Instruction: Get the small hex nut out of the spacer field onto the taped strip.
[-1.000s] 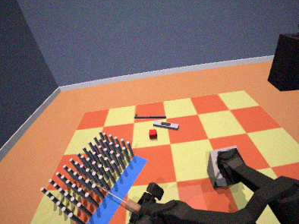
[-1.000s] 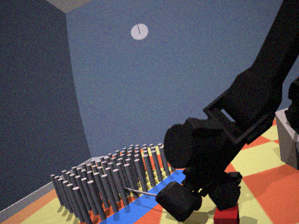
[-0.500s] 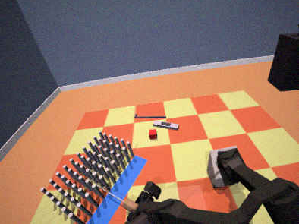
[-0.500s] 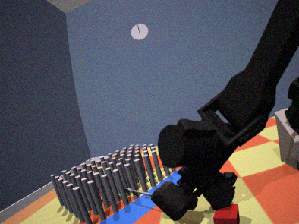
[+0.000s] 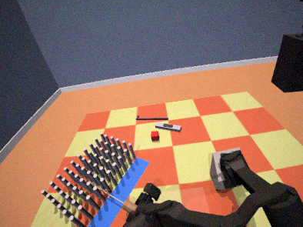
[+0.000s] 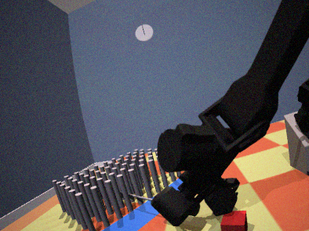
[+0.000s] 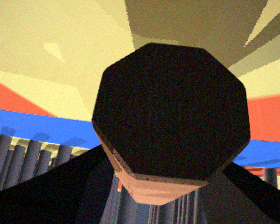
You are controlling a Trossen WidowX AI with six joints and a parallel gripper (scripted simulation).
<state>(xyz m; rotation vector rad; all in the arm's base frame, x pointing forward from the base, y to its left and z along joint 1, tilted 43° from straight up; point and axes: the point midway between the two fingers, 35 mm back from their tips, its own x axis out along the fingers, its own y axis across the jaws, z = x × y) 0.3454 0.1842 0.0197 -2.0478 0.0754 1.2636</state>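
Now: the blue taped strip 80 mm to the right of my gripper tip, 80 mm ahead of it and 40 mm below it. Also, from my gripper tip: flat grey tool: 480 mm to the right, 140 mm behind, 20 mm below; then hex nut: 250 mm ahead, 120 mm to the right, 30 mm below.
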